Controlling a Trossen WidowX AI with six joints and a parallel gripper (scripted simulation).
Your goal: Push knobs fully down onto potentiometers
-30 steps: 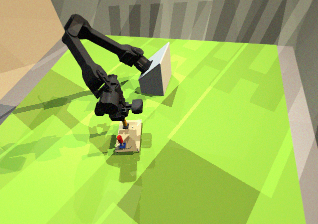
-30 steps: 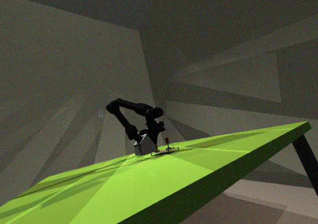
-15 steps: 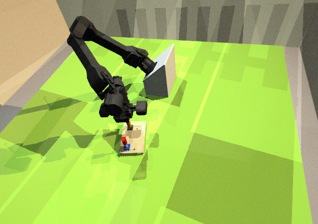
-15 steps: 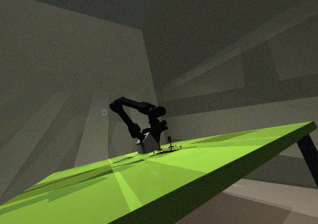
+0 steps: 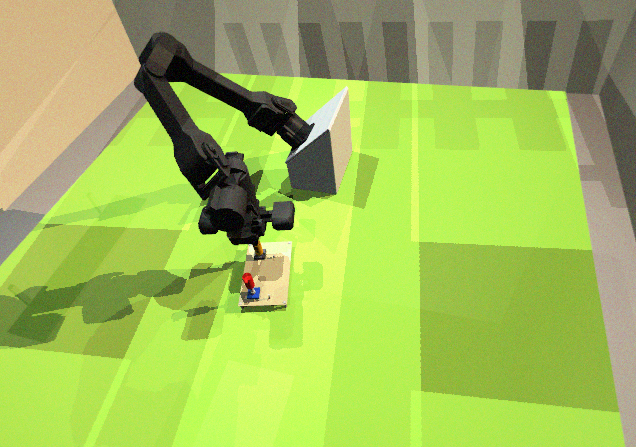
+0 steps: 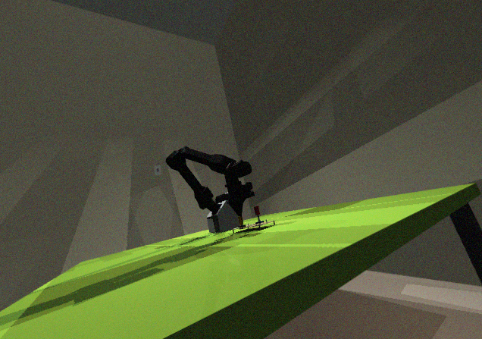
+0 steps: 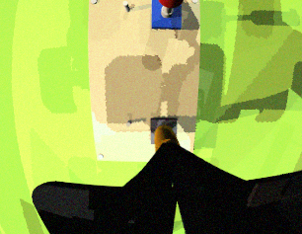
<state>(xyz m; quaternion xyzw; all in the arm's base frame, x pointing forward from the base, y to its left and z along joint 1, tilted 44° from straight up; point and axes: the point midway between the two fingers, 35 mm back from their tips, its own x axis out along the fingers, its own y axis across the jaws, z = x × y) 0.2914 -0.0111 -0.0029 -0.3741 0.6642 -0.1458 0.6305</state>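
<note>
Right now the blue potentiometer is 100 mm ahead of my gripper tip, 30 mm to the left of it and 10 mm below it.
</note>
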